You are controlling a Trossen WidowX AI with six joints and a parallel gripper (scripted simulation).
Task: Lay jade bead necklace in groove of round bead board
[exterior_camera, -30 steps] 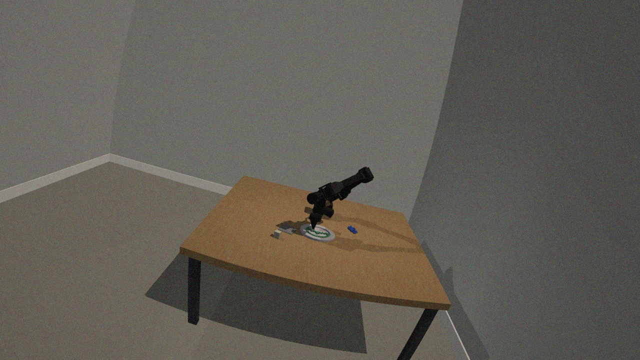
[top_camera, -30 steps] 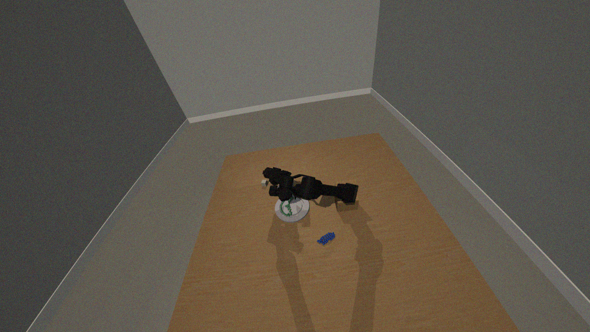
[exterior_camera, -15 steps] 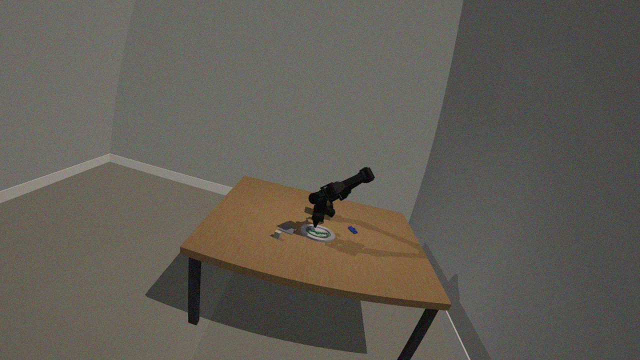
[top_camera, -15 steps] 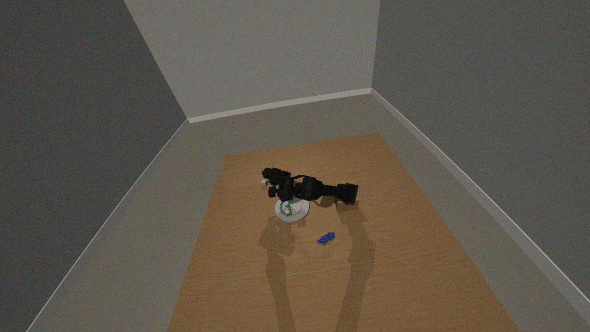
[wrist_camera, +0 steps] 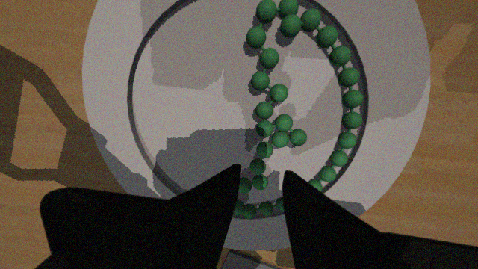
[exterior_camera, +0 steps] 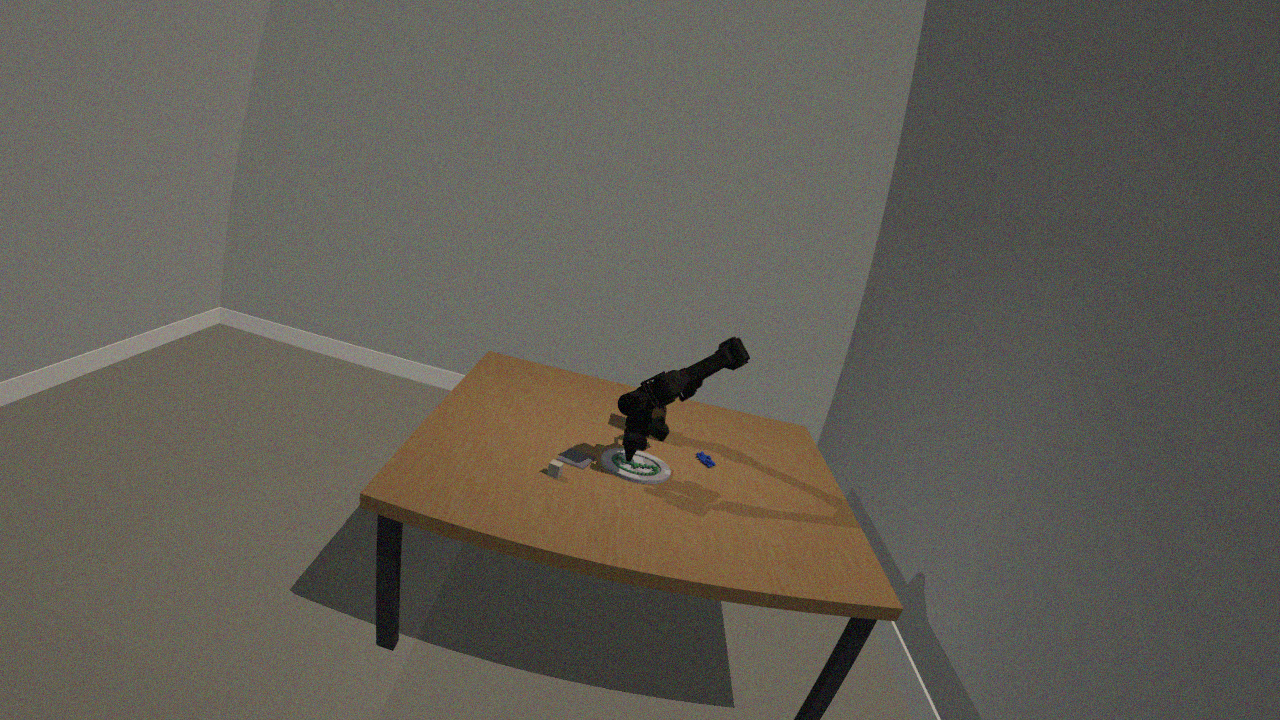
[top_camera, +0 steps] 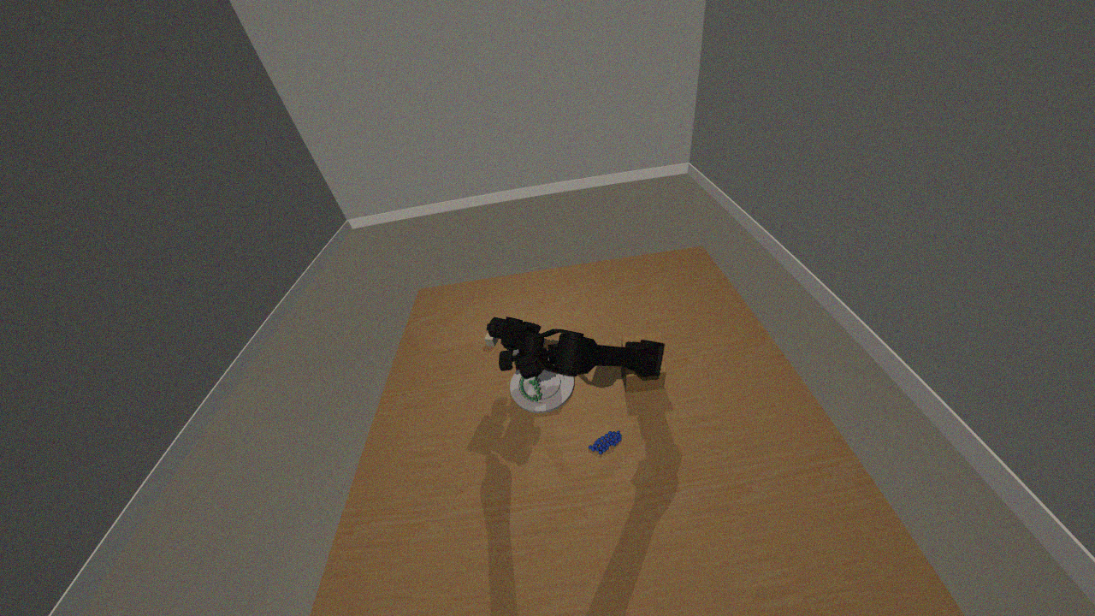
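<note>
Now: gripper tip 2 cm past the round bead board, 2 cm to the right of it and 2 cm above it. Also, from my gripper tip: pale block: 16 cm ahead, 18 cm to the right, 1 cm below; then flat grey plate: 3 cm ahead, 14 cm to the right, 3 cm below.
</note>
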